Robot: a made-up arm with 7 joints.
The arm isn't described. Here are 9 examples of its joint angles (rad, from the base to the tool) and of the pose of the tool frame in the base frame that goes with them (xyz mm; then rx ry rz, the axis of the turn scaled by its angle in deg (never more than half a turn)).
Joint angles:
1: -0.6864 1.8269 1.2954 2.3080 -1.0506 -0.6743 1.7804
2: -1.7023 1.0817 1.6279 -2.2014 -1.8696 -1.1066 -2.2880
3: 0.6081 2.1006 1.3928 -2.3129 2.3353 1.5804 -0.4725
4: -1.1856 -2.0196 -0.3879 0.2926 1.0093 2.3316 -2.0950
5: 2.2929 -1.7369 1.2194 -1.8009 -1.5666 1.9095 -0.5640
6: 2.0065 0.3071 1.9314 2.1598 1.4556 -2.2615 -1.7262
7: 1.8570 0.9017 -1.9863 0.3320 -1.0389 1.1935 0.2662
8: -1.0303 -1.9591 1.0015 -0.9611 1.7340 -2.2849 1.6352
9: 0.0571 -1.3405 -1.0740 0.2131 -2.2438 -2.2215 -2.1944
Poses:
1: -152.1 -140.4 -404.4 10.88 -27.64 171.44
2: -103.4 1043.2 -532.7 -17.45 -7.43 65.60
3: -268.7 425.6 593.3 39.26 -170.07 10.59
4: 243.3 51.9 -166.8 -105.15 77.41 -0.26
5: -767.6 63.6 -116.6 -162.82 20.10 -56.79
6: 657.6 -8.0 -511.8 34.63 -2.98 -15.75
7: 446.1 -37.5 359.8 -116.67 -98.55 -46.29
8: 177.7 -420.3 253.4 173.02 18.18 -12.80
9: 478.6 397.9 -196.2 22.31 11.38 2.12
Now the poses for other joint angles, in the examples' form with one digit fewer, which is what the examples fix.
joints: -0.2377 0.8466 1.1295 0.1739 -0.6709 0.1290 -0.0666
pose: -656 596 -104 -23.2 70.5 52.3
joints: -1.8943 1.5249 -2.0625 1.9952 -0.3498 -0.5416 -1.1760
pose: 137 43 476 -85.0 -123.8 -80.5
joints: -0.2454 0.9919 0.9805 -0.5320 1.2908 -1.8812 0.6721
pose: -219 -49 -448 103.6 -58.7 89.2
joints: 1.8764 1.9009 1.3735 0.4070 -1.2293 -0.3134 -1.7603
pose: -227 107 734 -20.5 -148.6 -96.4
